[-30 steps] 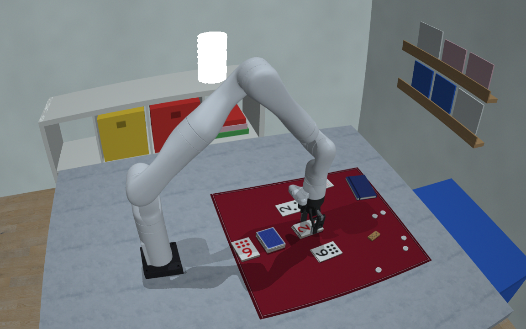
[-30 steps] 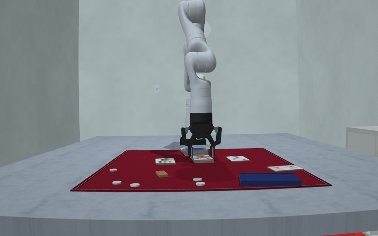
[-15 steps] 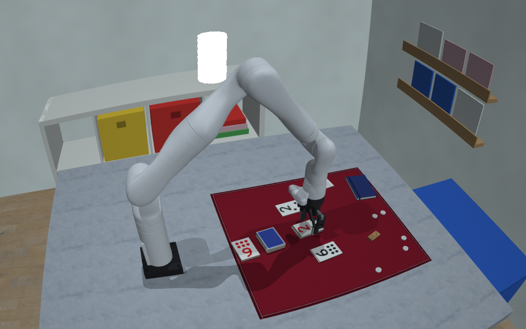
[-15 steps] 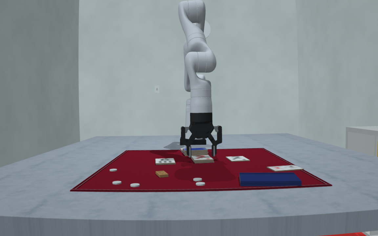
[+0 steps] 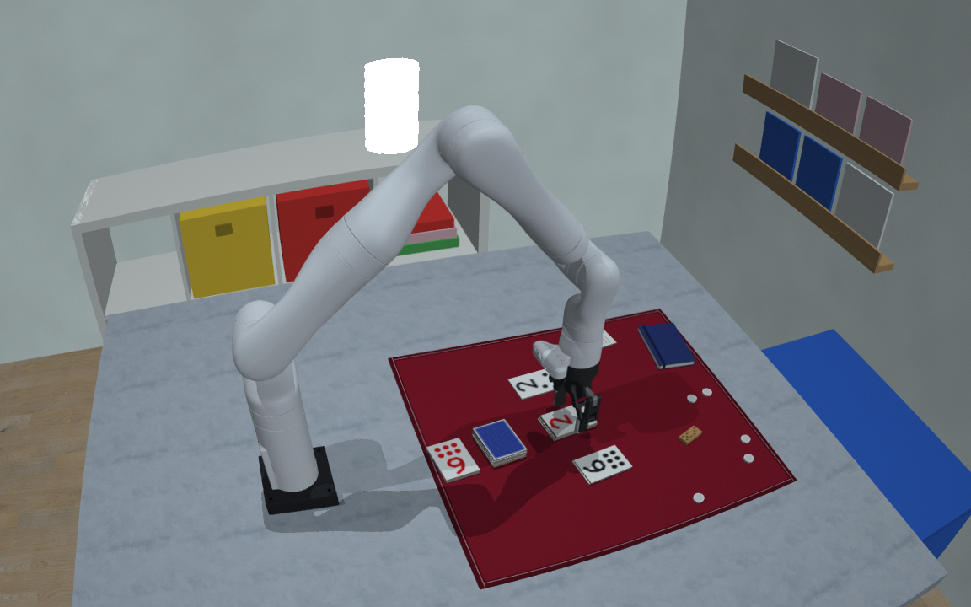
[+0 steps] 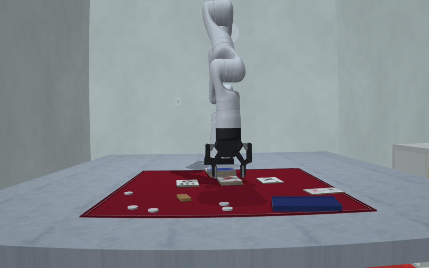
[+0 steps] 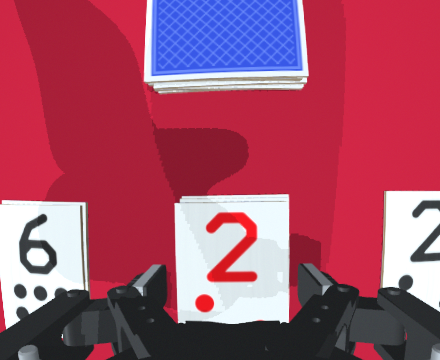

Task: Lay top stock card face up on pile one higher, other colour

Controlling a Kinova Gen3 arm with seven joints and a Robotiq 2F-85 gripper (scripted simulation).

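Now: the red mat 4 cm ahead of my hand, 2 cm to the right of it and 4 cm below it. From my hand the other things lie so: wooden block: 21 cm ahead, 13 cm to the right, 2 cm below; blue book: 31 cm ahead, 14 cm to the left, 2 cm below; card: 17 cm ahead, 23 cm to the left, 2 cm below.
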